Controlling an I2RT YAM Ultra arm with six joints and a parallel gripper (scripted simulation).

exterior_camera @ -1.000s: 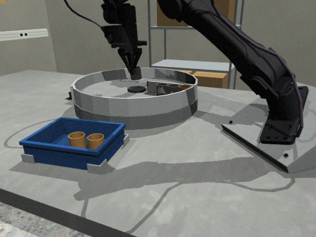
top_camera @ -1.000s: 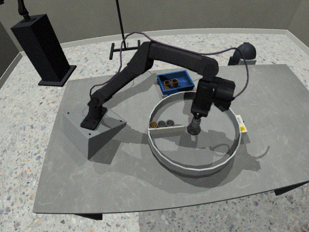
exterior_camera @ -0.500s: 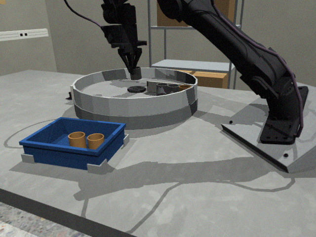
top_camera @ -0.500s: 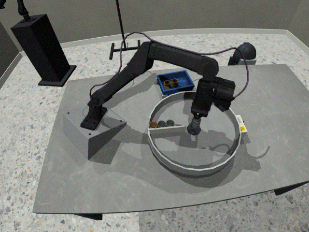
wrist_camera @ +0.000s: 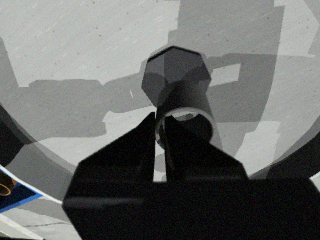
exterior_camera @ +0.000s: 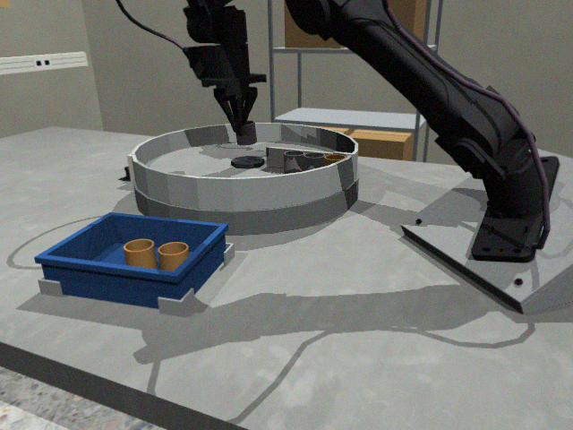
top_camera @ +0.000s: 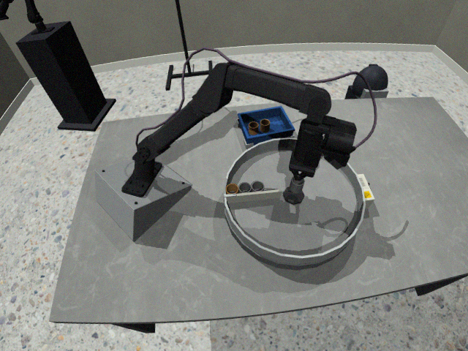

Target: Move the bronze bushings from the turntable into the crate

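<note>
Now: the turntable 20 mm to the right of my hand and 70 mm below it. Also, from my hand: blue crate (120 mm behind, 310 mm to the left, 100 mm below).
</note>
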